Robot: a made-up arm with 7 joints.
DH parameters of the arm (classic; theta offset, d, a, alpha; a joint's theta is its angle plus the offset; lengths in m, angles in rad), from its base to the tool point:
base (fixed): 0 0.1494 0 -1.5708
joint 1: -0.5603 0 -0.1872 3.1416
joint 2: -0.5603 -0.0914 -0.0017 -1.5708
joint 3: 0 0.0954 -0.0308 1.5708
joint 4: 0 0.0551 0.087 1.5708
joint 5: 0 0.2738 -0.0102 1.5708
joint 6: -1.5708 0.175 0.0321 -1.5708
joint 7: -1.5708 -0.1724 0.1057 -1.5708
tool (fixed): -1.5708 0.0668 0 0
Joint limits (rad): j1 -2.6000..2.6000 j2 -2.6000..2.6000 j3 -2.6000..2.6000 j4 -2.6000..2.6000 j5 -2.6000..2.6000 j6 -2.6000..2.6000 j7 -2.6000..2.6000
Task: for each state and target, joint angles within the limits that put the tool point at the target. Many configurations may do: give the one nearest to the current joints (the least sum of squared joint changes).
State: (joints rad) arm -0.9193 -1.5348 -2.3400 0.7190 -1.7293 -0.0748 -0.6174
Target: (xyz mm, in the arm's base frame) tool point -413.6 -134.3 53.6
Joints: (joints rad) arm -0.7687 -1.3898 -1.6460 1.1538 -2.0269 -0.4512 -0.8800
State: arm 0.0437 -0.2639 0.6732 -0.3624 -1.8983 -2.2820 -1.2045
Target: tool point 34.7 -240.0 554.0
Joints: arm 0.9727 -0.7477 0.6303 -1.1952 -1.9535 -2.2093 -1.0278
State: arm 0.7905 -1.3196 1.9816 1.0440 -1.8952 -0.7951 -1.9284
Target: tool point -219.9 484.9 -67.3
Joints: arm 0.6032 -0.9622 1.5915 1.3573 -1.9654 -0.4973 -2.0624
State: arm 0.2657 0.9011 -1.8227 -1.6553 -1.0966 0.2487 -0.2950
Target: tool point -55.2 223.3 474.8
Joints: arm 0.5738 0.5558 -2.0039 -1.6158 -0.7442 0.3474 -0.2866
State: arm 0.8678 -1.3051 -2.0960 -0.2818 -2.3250 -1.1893 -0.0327
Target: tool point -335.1 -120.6 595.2
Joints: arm 0.7281 -1.1182 -1.4445 0.2603 -2.6000 -1.1828 0.1134
